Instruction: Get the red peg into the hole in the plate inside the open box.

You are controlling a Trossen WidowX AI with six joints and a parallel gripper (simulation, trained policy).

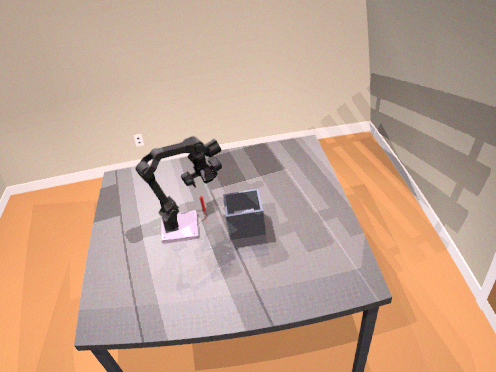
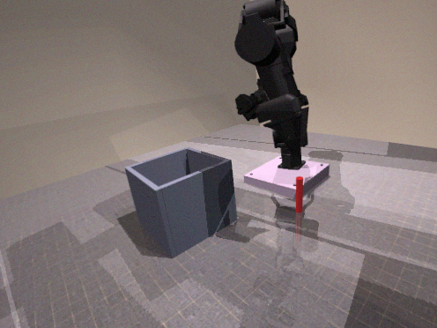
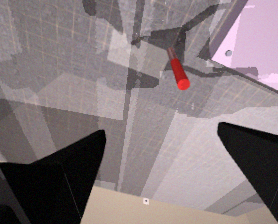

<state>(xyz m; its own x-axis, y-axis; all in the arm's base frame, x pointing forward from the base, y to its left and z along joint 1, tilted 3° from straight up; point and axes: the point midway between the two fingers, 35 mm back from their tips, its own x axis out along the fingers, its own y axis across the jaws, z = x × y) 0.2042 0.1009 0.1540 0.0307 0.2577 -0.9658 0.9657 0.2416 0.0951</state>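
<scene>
The red peg is 30 mm behind my gripper tip, 10 mm to the right of it and 110 mm below it.
</scene>
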